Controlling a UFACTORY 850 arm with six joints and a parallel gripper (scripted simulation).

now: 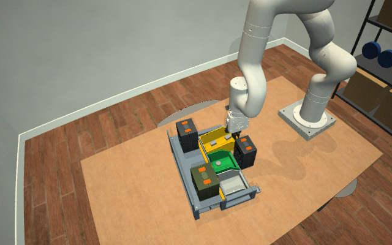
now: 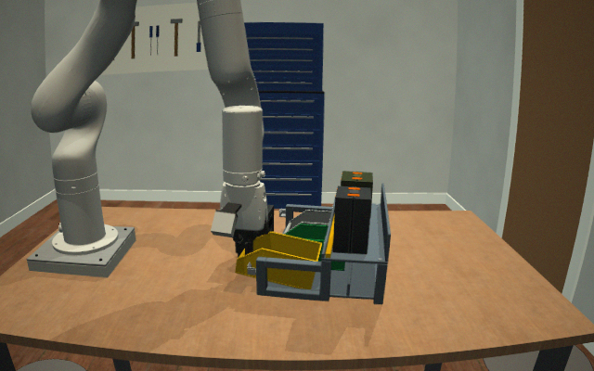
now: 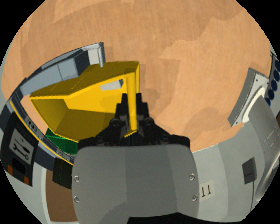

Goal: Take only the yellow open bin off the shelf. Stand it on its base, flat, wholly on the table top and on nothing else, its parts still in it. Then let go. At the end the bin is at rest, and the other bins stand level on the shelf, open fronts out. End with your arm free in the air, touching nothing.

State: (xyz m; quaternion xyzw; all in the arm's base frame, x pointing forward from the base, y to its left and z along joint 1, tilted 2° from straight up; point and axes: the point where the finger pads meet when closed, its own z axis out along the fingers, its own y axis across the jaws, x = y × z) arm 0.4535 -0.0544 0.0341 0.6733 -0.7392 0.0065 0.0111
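My gripper is now 80 mm short of the yellow bin, 10 mm to the left of it and 20 mm above it. Also, from my hand: grey bin: 160 mm ahead, 210 mm to the left, 30 mm below; olive box: 260 mm ahead, 200 mm to the left, 80 mm above; green bin: 150 mm ahead, 100 mm to the left, 30 mm below.
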